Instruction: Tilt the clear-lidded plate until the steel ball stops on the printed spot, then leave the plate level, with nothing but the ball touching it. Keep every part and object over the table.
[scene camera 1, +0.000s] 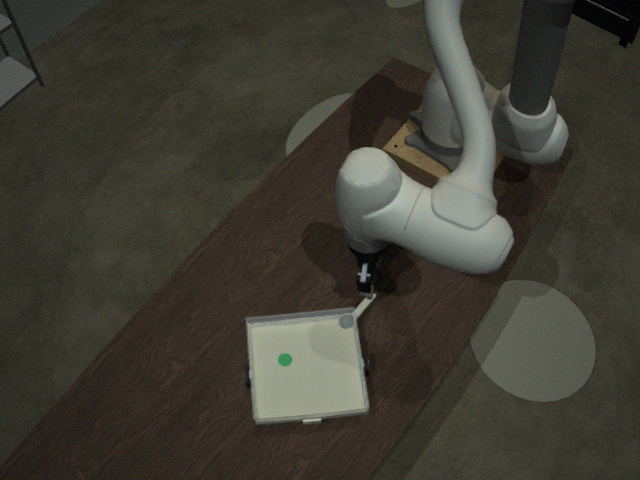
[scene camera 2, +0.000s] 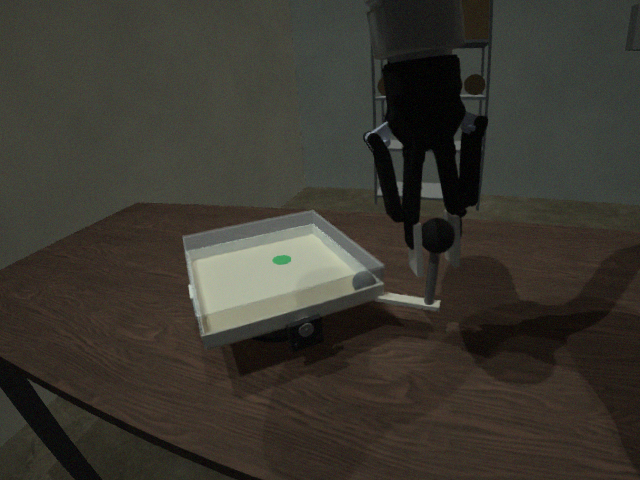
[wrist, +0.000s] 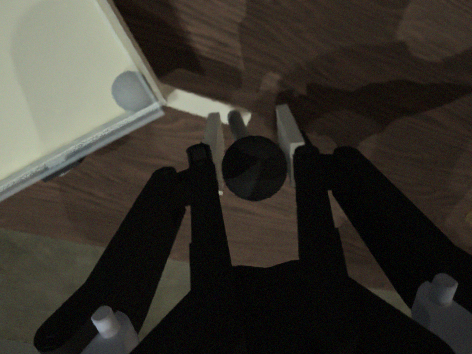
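Observation:
The clear-lidded plate (scene camera 1: 310, 392) (scene camera 2: 232, 279) (wrist: 55, 105) stands on its pivot mount and looks slightly tilted; its exact tilt is hard to tell. The steel ball (scene camera 1: 346, 321) (scene camera 2: 363, 281) (wrist: 131, 91) sits inside, in the corner beside the pale handle bar (scene camera 1: 364, 305) (scene camera 2: 408, 300) (wrist: 200, 106). The green printed spot (scene camera 1: 284, 360) (scene camera 2: 281, 259) is well away from the ball. A dark round knob (scene camera 2: 437, 235) (wrist: 254, 168) tops a short post on the bar's outer end. My gripper (scene camera 1: 366, 295) (scene camera 2: 434, 264) (wrist: 249, 126) is shut on the knob, with a pad on either side.
The dark wooden table (scene camera 1: 206, 289) (scene camera 2: 387, 403) carries the plate and the arm's base on a light wooden block (scene camera 1: 418, 160). A black pivot bracket (scene camera 2: 305, 331) is at the plate's side, low over the table. A shelf rack (scene camera 2: 373, 170) stands beyond the table.

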